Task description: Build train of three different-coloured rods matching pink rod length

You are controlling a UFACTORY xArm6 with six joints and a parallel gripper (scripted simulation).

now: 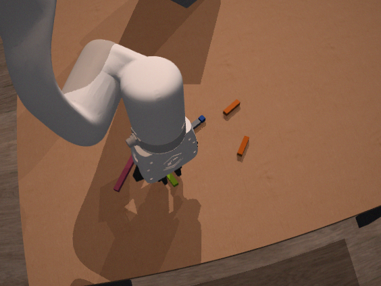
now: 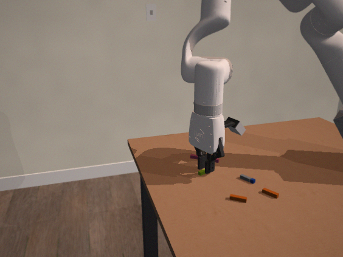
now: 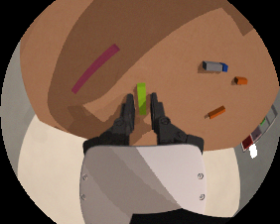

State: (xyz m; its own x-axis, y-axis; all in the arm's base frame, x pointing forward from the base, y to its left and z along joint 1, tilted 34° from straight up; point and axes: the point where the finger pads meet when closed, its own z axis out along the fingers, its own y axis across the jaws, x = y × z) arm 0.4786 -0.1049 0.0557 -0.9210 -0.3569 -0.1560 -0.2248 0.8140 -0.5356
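The lime rod is 20 mm below my hand. From my hand the other things lie so: grey rod (80 mm behind, 80 mm to the left, 20 mm below); pink rod (40 mm behind, 70 mm to the right, 20 mm below); blue rod (90 mm behind, 100 mm to the left, 20 mm below).
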